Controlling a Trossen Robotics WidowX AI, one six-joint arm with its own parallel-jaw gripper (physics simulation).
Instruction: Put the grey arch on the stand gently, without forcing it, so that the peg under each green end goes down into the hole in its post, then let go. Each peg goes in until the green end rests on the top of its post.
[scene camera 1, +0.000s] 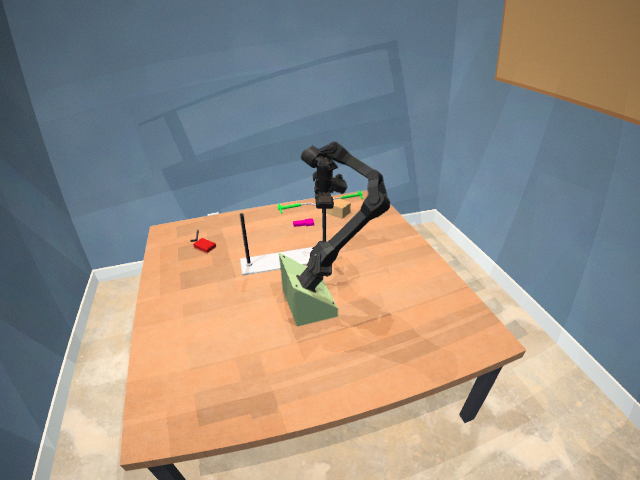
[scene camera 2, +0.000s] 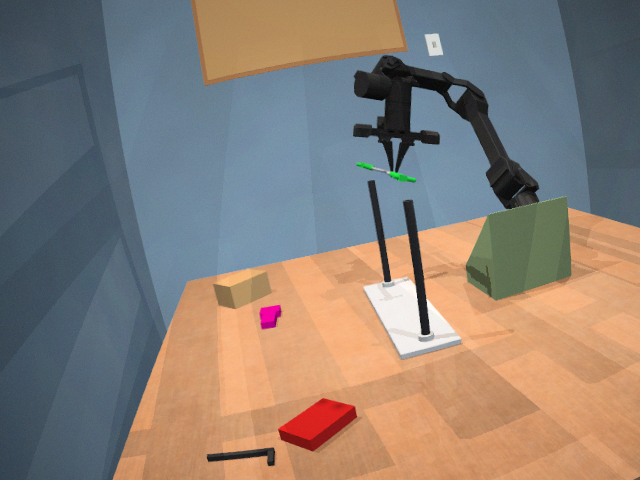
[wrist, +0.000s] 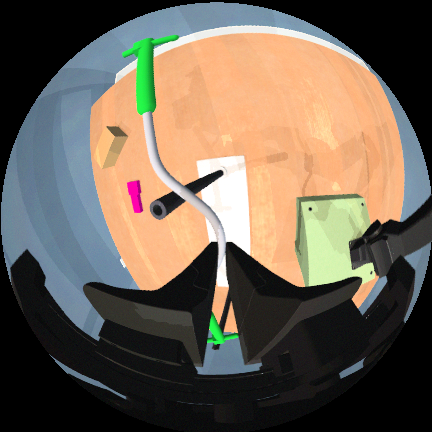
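Where they show: gripper, fingertip midpoint: (wrist: 220, 247); arm's base, origin of the base link: (scene camera 1: 305, 284) (scene camera 2: 533, 221) (wrist: 359, 251).
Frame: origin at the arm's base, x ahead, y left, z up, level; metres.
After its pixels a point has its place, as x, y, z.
The arch, a bent grey rod (scene camera 1: 308, 204) @(0.278, -0.122, 0.146) (scene camera 2: 381, 170) @(0.266, -0.206, 0.143) (wrist: 162, 172) @(0.269, -0.218, 0.148) with green ends, is held roughly level in the air. One green end (scene camera 1: 352, 195) @(0.263, -0.303, 0.151) (wrist: 146, 75) @(0.263, -0.286, 0.151) is far out from the fingers; the other green end (scene camera 1: 289, 207) @(0.281, -0.046, 0.145) (scene camera 2: 402, 177) @(0.295, -0.004, 0.146) (wrist: 217, 332) @(0.283, -0.047, 0.148) is nearer them. My gripper (scene camera 2: 394, 171) @(0.253, -0.163, 0.137) (wrist: 220, 247) @(0.253, -0.163, 0.137) is shut on the grey rod. The stand's white base (scene camera 1: 273, 261) @(0.322, 0.029, -0.116) (scene camera 2: 413, 320) @(0.330, 0.038, -0.116) (wrist: 232, 200) @(0.288, -0.125, -0.116) carries two black posts. One post (scene camera 2: 379, 237) @(0.303, -0.189, 0.000) (wrist: 172, 202) @(0.290, -0.195, 0.115) shows its open top in the wrist view; the other post (scene camera 1: 245, 240) @(0.336, 0.132, 0.009) (scene camera 2: 417, 268) @(0.346, 0.138, 0.016) is upright too. The arch is apart from both post tops. The pegs are hard to make out.
A green wedge block (scene camera 1: 310, 304) @(-0.063, 0.009, -0.037) (scene camera 2: 527, 253) @(0.061, 0.052, -0.048) (wrist: 332, 235) @(0.075, -0.041, -0.032) carries the arm base beside the stand. A tan block (scene camera 1: 341, 208) @(0.555, -0.396, -0.072) (scene camera 2: 242, 289) @(0.619, -0.352, -0.088) (wrist: 111, 147) @(0.581, -0.376, -0.078), a magenta piece (scene camera 1: 303, 222) @(0.569, -0.198, -0.113) (scene camera 2: 269, 316) @(0.578, -0.183, -0.113) (wrist: 135, 196) @(0.568, -0.200, -0.113), a red block (scene camera 1: 204, 244) @(0.567, 0.295, -0.108) (scene camera 2: 317, 423) @(0.577, 0.310, -0.108) and a black hex key (scene camera 2: 237, 455) @(0.695, 0.323, -0.122) lie on the table.
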